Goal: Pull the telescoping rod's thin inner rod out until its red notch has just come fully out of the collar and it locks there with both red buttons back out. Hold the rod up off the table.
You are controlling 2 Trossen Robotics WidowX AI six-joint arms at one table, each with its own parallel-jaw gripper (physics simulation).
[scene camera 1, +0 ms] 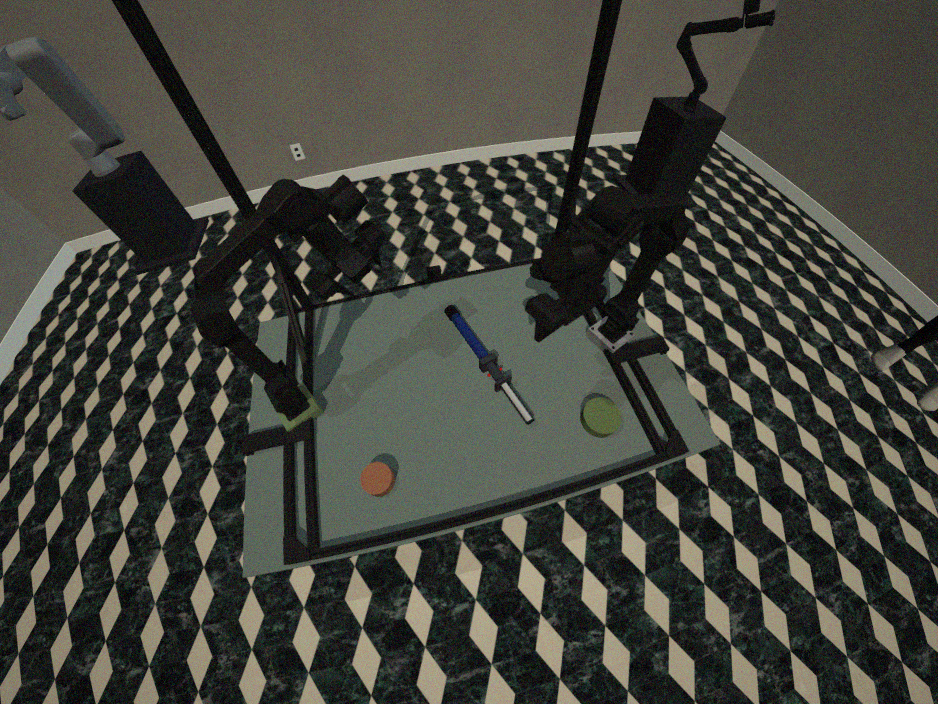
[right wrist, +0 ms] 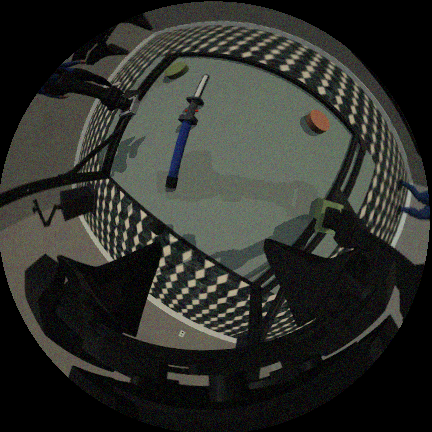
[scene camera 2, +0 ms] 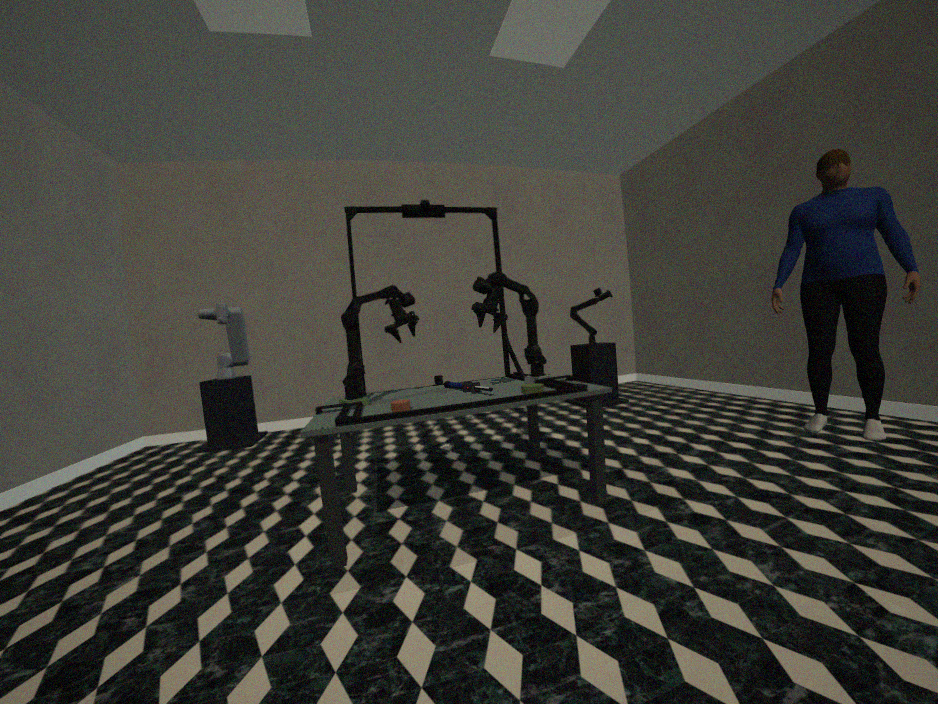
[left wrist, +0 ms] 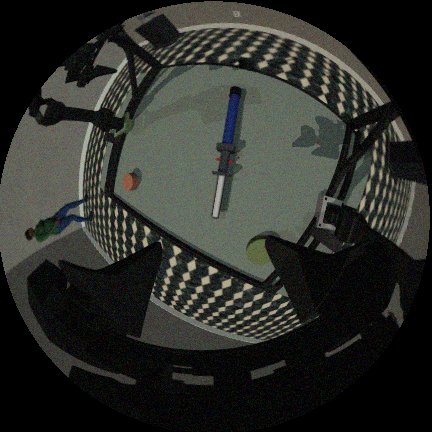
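The telescoping rod (scene camera 1: 469,335) (scene camera 2: 458,385) (left wrist: 231,120) (right wrist: 180,150) lies flat on the table, with a blue outer tube and black end cap. Its dark grey collar (scene camera 1: 494,372) (left wrist: 225,160) (right wrist: 190,112) shows a red button on each side. The thin whitish inner rod (scene camera 1: 517,403) (left wrist: 218,196) (right wrist: 202,86) sticks out of the collar toward the table's front edge; no red notch can be made out on it. My left gripper (scene camera 2: 487,328) (left wrist: 213,244) is open and empty, high above the table. My right gripper (scene camera 2: 407,337) (right wrist: 212,246) is open and empty, also high. Neither touches the rod.
An orange disc (scene camera 1: 377,478) (scene camera 2: 400,406) (left wrist: 131,181) (right wrist: 318,121) lies at the front left of the table in scene camera 1. A green disc (scene camera 1: 601,416) (scene camera 2: 532,387) (left wrist: 258,251) (right wrist: 176,70) lies right of the inner rod there. Black beams border the table; tall posts stand behind.
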